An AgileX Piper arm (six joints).
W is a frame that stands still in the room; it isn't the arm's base.
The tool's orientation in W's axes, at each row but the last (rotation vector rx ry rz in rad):
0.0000, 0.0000, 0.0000
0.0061, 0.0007, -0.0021
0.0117, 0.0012, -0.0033
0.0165, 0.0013, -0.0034
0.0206, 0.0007, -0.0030
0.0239, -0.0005, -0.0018
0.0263, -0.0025, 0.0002
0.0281, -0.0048, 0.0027
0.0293, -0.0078, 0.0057
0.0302, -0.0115, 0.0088
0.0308, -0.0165, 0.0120
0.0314, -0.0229, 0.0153
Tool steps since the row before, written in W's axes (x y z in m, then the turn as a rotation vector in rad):
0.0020, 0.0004, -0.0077, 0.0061, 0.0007, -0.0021
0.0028, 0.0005, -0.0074, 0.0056, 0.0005, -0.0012
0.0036, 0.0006, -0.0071, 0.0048, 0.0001, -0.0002
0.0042, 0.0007, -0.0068, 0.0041, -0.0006, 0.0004
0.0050, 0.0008, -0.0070, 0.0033, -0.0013, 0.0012
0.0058, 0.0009, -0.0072, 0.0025, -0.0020, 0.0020
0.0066, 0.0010, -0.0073, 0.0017, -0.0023, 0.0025
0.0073, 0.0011, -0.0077, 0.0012, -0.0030, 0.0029
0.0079, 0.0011, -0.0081, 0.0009, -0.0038, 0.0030
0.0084, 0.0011, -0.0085, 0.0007, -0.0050, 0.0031
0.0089, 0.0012, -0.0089, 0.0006, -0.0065, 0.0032
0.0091, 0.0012, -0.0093, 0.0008, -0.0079, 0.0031
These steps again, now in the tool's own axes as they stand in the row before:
0.0020, 0.0004, -0.0077, 0.0061, 0.0007, -0.0021
0.0028, 0.0005, -0.0074, 0.0056, 0.0005, -0.0012
0.0036, 0.0005, -0.0071, 0.0048, 0.0001, -0.0002
0.0042, 0.0006, -0.0068, 0.0041, -0.0006, 0.0004
0.0050, 0.0007, -0.0070, 0.0033, -0.0013, 0.0012
0.0058, 0.0007, -0.0072, 0.0025, -0.0019, 0.0020
0.0066, 0.0008, -0.0073, 0.0017, -0.0022, 0.0026
0.0073, 0.0009, -0.0078, 0.0012, -0.0029, 0.0030
0.0078, 0.0008, -0.0082, 0.0009, -0.0037, 0.0031
0.0083, 0.0008, -0.0086, 0.0007, -0.0049, 0.0032
0.0088, 0.0008, -0.0091, 0.0006, -0.0064, 0.0034
0.0089, 0.0008, -0.0095, 0.0008, -0.0078, 0.0033

